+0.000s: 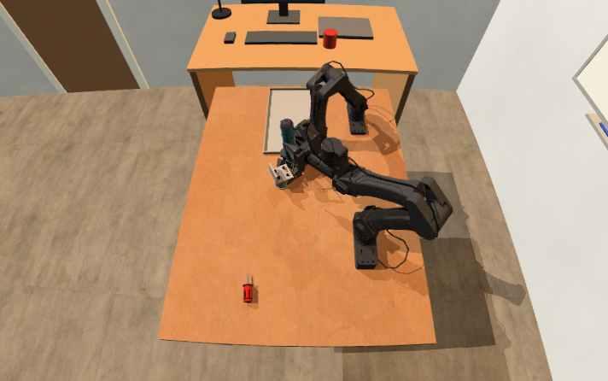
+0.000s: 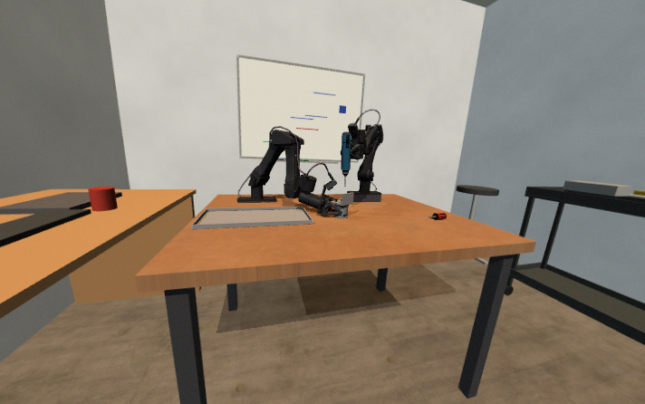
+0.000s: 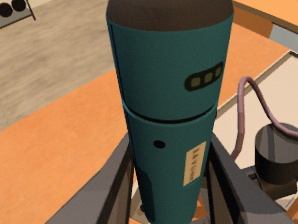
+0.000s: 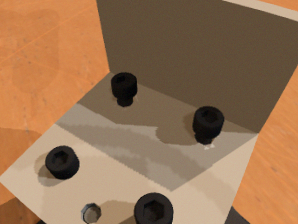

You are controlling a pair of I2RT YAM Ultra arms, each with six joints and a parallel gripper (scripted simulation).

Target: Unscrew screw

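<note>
My right gripper is now 50 mm below the l-shaped bracket. From my right hand the other things lie so: small red screwdriver (80 mm ahead, 430 mm to the left, 10 mm below); grey bit (50 mm behind, 30 mm to the left, 120 mm above); grey tray (360 mm to the right, 20 mm below).
</note>
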